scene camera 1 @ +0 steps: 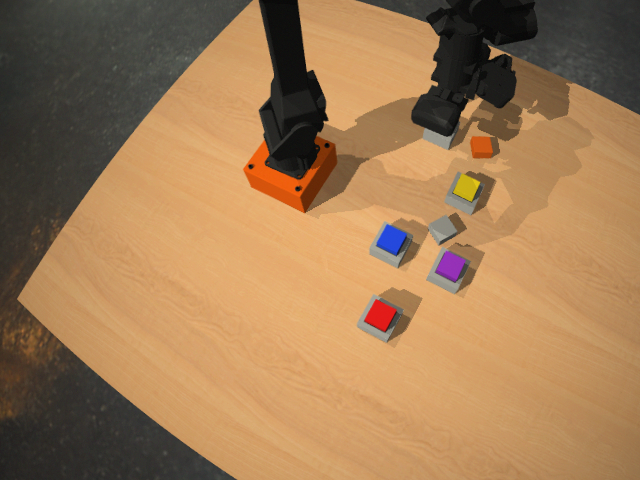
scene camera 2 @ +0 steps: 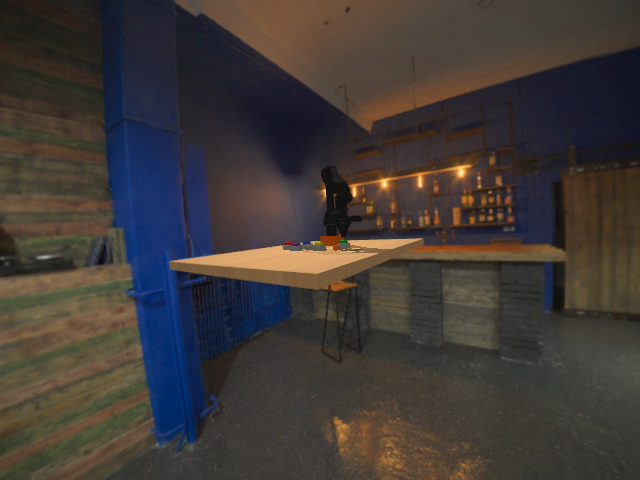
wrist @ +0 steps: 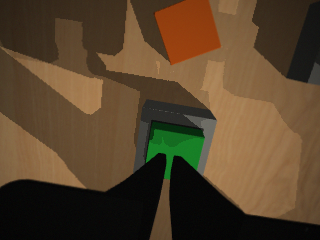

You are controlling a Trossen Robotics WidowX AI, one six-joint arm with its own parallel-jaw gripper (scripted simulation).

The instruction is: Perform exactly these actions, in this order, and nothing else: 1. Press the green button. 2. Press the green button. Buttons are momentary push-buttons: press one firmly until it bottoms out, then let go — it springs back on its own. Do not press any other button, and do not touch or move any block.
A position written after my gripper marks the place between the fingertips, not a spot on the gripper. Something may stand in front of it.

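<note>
I can see my gripper [scene camera 1: 447,115], which is visible in the wrist view [wrist: 168,162] as well. It is shut, and I am holding nothing with that gripper. There is a green button [wrist: 175,130] too.
</note>
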